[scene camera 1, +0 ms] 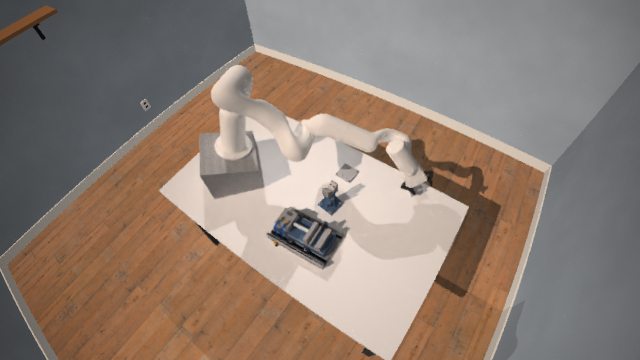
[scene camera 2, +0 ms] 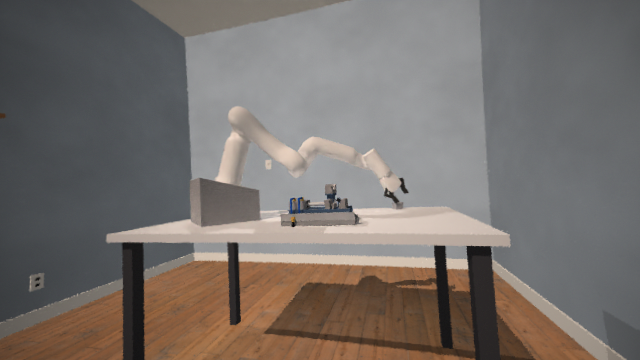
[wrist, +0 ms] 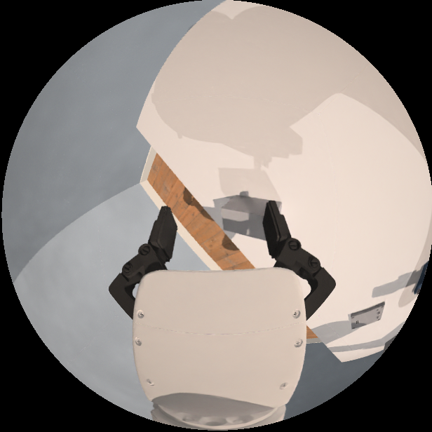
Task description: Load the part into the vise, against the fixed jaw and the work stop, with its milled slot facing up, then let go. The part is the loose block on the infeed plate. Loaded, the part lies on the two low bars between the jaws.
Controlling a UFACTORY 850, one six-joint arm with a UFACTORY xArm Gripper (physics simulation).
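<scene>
The part, a loose grey block [wrist: 235,215] [scene camera 2: 397,205], lies near the far right edge of the table; the infeed plate under it cannot be made out, nor can the milled slot. My gripper [wrist: 218,213] [scene camera 2: 401,196] [scene camera 1: 419,183] is open and tilted, just above the part. In the wrist view the part is beside the right finger, partly behind it, not centred between the fingers. The vise [scene camera 1: 305,232] [scene camera 2: 320,219], blue and grey, stands near the table's front edge, with grey jaws at its right part. The work stop and low bars cannot be told apart.
A blue stand [scene camera 1: 330,204] bearing a grey block [scene camera 1: 330,189] is behind the vise. A small flat grey plate [scene camera 1: 347,173] [wrist: 366,316] lies behind that stand. The arm's grey pedestal [scene camera 1: 231,175] [scene camera 2: 227,205] is at the left of the white table [scene camera 1: 370,300].
</scene>
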